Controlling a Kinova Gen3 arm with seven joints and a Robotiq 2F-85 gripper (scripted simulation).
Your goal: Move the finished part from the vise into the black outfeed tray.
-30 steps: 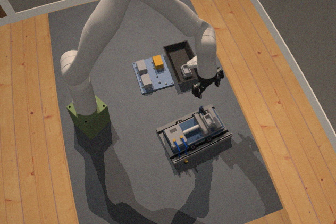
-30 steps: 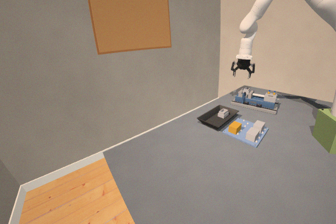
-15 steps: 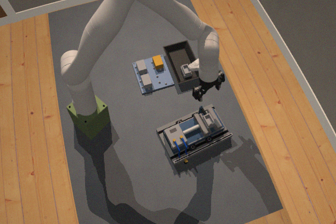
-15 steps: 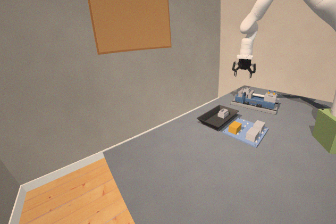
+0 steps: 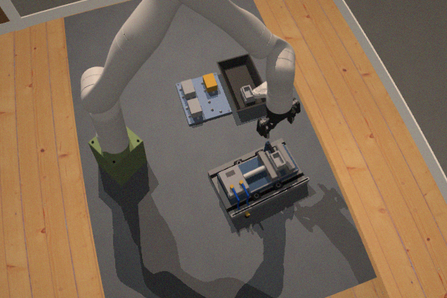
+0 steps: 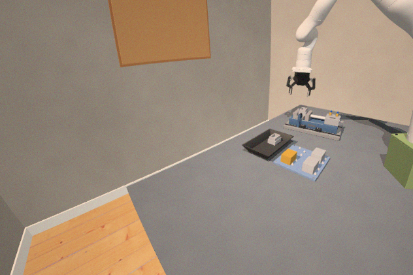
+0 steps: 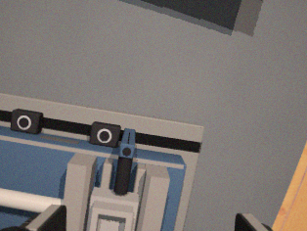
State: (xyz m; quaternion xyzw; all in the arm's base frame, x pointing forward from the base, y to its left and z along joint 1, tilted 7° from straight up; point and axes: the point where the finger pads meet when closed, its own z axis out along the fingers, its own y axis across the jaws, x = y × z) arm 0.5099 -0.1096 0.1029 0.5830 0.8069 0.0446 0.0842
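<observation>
Now: hand 9 cm past the cylinder rod, 8 cm to the left of it and 13 cm above it. From my hand the other things lie so: vise 7 cm behind, 8 cm to the right, 17 cm below; light blue fixture plate 19 cm behind, 28 cm to the left, 21 cm below; tray floor 3 cm behind, 30 cm to the left, 20 cm below.
</observation>
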